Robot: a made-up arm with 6 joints. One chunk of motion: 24 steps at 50 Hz.
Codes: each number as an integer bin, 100 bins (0 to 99) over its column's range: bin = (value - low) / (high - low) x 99, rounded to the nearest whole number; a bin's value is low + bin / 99 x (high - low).
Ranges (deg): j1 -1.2..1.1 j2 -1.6..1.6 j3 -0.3..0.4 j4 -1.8..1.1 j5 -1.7..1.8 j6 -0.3..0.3
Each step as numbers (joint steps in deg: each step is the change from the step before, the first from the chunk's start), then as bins.
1 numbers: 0.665 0.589 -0.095 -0.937 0.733 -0.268
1 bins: 80 68 29 29 69 5
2 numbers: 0.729 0.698 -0.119 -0.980 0.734 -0.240
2 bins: 83 71 26 28 69 10
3 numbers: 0.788 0.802 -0.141 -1.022 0.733 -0.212
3 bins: 86 74 22 27 69 15
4 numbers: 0.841 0.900 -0.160 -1.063 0.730 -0.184
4 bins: 88 77 20 25 69 19
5 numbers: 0.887 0.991 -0.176 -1.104 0.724 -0.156
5 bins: 90 80 18 24 69 24
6 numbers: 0.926 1.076 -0.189 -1.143 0.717 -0.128
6 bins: 92 83 16 22 68 28
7 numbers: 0.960 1.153 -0.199 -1.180 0.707 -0.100
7 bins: 93 85 14 21 68 33
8 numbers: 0.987 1.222 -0.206 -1.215 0.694 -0.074
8 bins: 94 87 13 20 68 37
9 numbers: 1.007 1.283 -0.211 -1.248 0.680 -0.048
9 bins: 95 89 13 19 67 42
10 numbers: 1.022 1.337 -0.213 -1.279 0.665 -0.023
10 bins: 96 91 12 18 67 46
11 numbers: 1.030 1.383 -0.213 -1.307 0.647 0.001
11 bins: 96 92 12 17 66 50
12 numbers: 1.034 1.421 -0.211 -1.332 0.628 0.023
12 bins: 96 93 13 16 66 53
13 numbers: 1.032 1.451 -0.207 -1.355 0.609 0.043
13 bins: 96 94 13 15 65 57
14 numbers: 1.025 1.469 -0.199 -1.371 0.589 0.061
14 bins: 96 95 14 15 65 60
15 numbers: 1.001 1.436 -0.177 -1.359 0.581 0.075
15 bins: 95 94 17 15 65 62
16 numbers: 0.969 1.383 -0.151 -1.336 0.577 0.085
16 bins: 93 92 21 16 64 64
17 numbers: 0.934 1.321 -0.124 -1.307 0.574 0.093
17 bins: 92 90 25 17 64 65
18 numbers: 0.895 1.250 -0.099 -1.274 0.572 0.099
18 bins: 90 88 28 18 64 66
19 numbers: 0.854 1.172 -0.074 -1.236 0.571 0.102
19 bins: 88 86 32 19 64 66
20 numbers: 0.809 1.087 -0.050 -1.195 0.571 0.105
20 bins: 86 83 35 21 64 67
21 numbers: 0.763 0.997 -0.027 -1.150 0.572 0.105
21 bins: 84 80 39 22 64 67
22 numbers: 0.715 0.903 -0.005 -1.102 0.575 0.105
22 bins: 82 77 42 24 64 67
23 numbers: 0.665 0.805 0.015 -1.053 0.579 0.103
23 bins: 80 74 45 26 64 66
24 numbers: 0.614 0.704 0.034 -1.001 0.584 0.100
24 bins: 78 71 47 27 65 66
